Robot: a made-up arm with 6 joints. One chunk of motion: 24 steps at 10 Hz.
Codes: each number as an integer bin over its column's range. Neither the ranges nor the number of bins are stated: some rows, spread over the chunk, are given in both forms.
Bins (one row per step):
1: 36 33 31 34 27 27
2: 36 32 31 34 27 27
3: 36 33 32 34 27 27
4: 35 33 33 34 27 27
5: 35 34 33 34 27 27
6: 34 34 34 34 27 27
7: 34 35 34 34 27 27
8: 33 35 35 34 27 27
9: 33 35 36 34 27 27
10: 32 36 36 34 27 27
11: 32 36 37 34 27 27
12: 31 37 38 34 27 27
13: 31 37 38 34 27 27
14: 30 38 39 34 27 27
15: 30 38 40 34 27 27
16: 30 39 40 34 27 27
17: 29 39 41 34 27 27
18: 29 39 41 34 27 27
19: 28 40 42 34 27 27
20: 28 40 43 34 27 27
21: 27 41 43 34 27 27
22: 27 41 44 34 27 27
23: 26 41 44 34 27 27
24: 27 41 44 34 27 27
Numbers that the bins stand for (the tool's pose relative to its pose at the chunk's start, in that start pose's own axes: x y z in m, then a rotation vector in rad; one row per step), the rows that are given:
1: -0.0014 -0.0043 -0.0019 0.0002 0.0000 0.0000
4: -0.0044 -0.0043 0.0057 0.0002 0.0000 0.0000
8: -0.0105 0.0033 0.0133 0.0002 0.0000 0.0000
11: -0.0135 0.0071 0.0210 0.0002 0.0000 0.0000
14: -0.0195 0.0148 0.0286 0.0002 0.0000 0.0000
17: -0.0225 0.0186 0.0362 0.0002 0.0000 0.0000
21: -0.0286 0.0262 0.0438 0.0002 0.0000 0.0000
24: -0.0286 0.0262 0.0476 0.0002 0.0000 0.0000
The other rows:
2: -0.0014 -0.0081 -0.0019 0.0002 0.0000 0.0000
3: -0.0014 -0.0043 0.0019 0.0002 0.0000 0.0000
5: -0.0044 -0.0005 0.0057 0.0002 0.0000 0.0000
6: -0.0075 -0.0005 0.0095 0.0002 0.0000 0.0000
7: -0.0075 0.0033 0.0095 0.0002 0.0000 0.0000
9: -0.0105 0.0033 0.0171 0.0002 0.0000 0.0000
10: -0.0135 0.0071 0.0171 0.0002 0.0000 0.0000
12: -0.0165 0.0110 0.0248 0.0002 0.0000 0.0000
13: -0.0165 0.0110 0.0248 0.0002 0.0000 0.0000
15: -0.0195 0.0148 0.0324 0.0002 0.0000 0.0000
16: -0.0195 0.0186 0.0324 0.0002 0.0000 0.0000
18: -0.0225 0.0186 0.0362 0.0002 0.0000 0.0000
19: -0.0256 0.0224 0.0400 0.0002 0.0000 0.0000
20: -0.0256 0.0224 0.0438 0.0002 0.0000 0.0000
22: -0.0286 0.0262 0.0476 0.0002 0.0000 0.0000
23: -0.0316 0.0262 0.0476 0.0002 0.0000 0.0000

